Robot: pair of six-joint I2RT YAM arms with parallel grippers.
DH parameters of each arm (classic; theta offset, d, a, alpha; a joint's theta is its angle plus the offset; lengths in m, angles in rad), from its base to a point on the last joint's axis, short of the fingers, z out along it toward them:
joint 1: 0 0.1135 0.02 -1.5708
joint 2: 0 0 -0.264 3.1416
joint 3: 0.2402 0 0.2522 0
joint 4: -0.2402 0 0.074 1.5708
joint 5: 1.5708 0 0 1.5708
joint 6: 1.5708 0.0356 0 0
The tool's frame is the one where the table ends.
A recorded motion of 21 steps. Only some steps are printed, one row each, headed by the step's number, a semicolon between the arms.
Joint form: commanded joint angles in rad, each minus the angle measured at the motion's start. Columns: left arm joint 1, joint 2, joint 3, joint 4, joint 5, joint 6; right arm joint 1, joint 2, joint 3, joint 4, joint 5, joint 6.
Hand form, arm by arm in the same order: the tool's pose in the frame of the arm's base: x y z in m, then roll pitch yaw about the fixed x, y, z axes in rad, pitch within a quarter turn. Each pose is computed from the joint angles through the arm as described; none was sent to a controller.
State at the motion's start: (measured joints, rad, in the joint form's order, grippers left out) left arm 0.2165 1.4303 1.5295 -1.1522 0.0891 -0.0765; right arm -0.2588 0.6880 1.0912 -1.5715 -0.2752 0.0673
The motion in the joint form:
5: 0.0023 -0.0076 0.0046 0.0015 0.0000 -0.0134; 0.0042 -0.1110 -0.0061 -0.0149 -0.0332 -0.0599
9: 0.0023 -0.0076 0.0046 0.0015 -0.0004 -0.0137; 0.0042 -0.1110 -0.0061 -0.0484 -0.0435 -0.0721
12: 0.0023 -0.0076 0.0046 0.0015 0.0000 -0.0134; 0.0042 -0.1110 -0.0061 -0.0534 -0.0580 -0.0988
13: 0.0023 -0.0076 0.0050 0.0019 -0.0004 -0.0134; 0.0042 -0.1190 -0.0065 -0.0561 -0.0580 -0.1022
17: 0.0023 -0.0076 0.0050 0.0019 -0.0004 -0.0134; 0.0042 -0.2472 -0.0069 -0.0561 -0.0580 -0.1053
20: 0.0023 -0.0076 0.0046 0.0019 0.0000 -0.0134; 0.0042 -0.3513 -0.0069 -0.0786 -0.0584 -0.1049
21: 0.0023 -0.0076 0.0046 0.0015 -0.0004 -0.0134; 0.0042 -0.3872 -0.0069 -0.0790 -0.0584 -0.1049
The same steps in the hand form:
5: 0.2675 0.0562 0.3671 -3.0006 0.5212 -2.8195; 0.0362 0.0017 0.3340 2.8294 0.4902 2.8790
9: 0.2675 0.0562 0.3671 -3.0008 0.5212 -2.8192; 0.0331 0.0029 0.3325 2.8251 0.4605 2.8921
12: 0.2675 0.0562 0.3671 -3.0006 0.5212 -2.8195; 0.0327 0.0035 0.3324 2.8231 0.4641 2.9203
13: 0.2675 0.0562 0.3672 -3.0009 0.5220 -2.8195; 0.0308 0.0040 0.3322 2.8250 0.4700 2.9240
17: 0.2675 0.0562 0.3672 -3.0009 0.5220 -2.8195; 0.0037 0.0111 0.3315 2.8327 0.5987 2.9305
20: 0.2675 0.0562 0.3671 -3.0005 0.5216 -2.8195; -0.0199 0.0172 0.3268 2.8365 0.6801 2.9327
21: 0.2675 0.0562 0.3671 -3.0010 0.5212 -2.8195; -0.0274 0.0192 0.3250 2.8387 0.7156 2.9341

